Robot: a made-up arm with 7 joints.
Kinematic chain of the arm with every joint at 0, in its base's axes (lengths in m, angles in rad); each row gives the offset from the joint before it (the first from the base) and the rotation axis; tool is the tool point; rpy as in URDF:
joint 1: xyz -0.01 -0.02 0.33 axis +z
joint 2: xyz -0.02 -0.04 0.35 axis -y
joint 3: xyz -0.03 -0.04 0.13 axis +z
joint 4: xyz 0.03 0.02 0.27 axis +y
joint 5: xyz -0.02 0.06 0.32 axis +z
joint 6: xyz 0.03 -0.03 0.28 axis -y
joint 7: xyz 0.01 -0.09 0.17 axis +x
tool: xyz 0.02 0 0 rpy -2.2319 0.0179 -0.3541
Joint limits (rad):
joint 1: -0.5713..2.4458
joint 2: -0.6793..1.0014
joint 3: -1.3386..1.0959
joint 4: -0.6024..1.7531
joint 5: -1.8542..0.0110
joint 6: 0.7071..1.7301
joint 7: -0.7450..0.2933
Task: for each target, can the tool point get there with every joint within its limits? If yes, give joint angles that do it. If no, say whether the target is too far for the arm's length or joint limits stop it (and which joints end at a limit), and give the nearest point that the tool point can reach.
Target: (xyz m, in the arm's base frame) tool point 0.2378 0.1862 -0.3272
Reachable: no: joint limits stop it (at a limit: joint 2, joint 4, joint 5, joint 6) | nearest point 0.5865 0.4764 0.4735 | short by 0.920 m
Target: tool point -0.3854 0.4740 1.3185
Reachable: yes | joints 1.4783 0.0421 0.7414 1.4841 -0.4053 1.0005 -0.0394
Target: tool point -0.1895 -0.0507 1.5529
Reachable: yes | joints 1.6257 0.7083 0.1531 1.4398 -1.1982 1.5747 -0.1360
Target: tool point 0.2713 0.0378 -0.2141
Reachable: no: joint limits stop it (at a limit: joint 2, joint 4, joint 5, joint 6) | nearest point 0.7492 0.1360 0.4741 | short by 0.844 m
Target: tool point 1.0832 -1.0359 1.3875
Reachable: no: too far | nearest point 0.7789 -0.7531 1.1879 | short by 0.461 m
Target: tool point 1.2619 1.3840 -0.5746
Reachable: no: too far | nearest point 0.5580 0.6070 0.4999 | short by 1.501 m
